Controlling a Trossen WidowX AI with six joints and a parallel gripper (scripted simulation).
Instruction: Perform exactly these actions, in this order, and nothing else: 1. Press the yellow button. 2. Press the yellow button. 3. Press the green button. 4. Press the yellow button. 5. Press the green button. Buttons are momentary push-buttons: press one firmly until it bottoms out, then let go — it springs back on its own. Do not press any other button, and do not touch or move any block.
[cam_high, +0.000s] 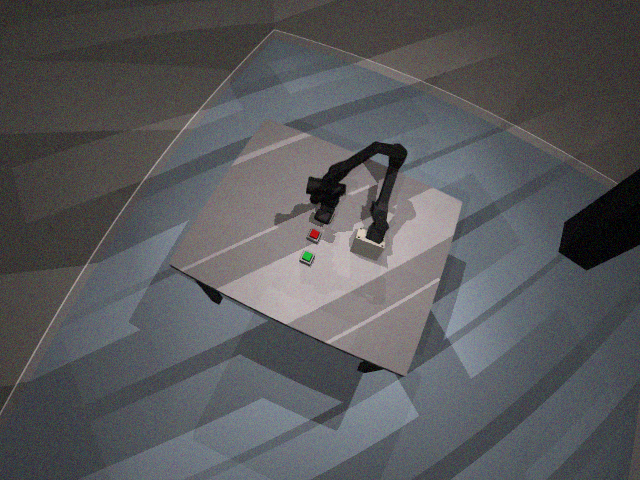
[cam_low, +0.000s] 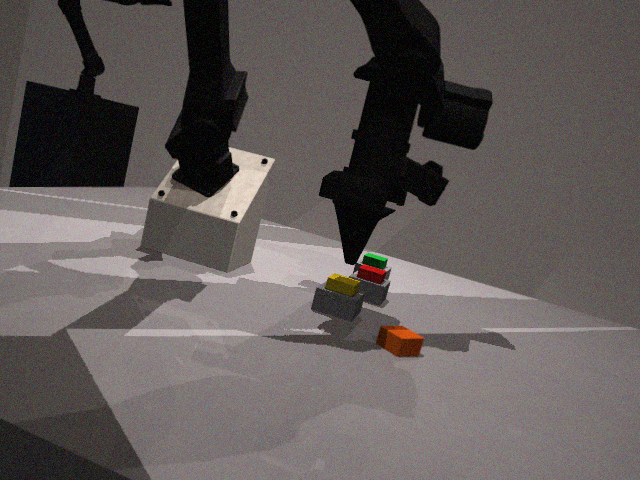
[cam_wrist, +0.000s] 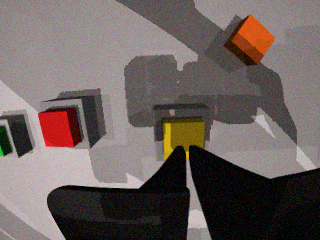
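The yellow button lies 30 mm below my gripper tip. Round my gripper tip: orange block: 90 mm ahead, 60 mm to the right, 50 mm below; then green button: 30 mm behind, 210 mm to the left, 30 mm below; then red button: 110 mm to the left, 30 mm below.
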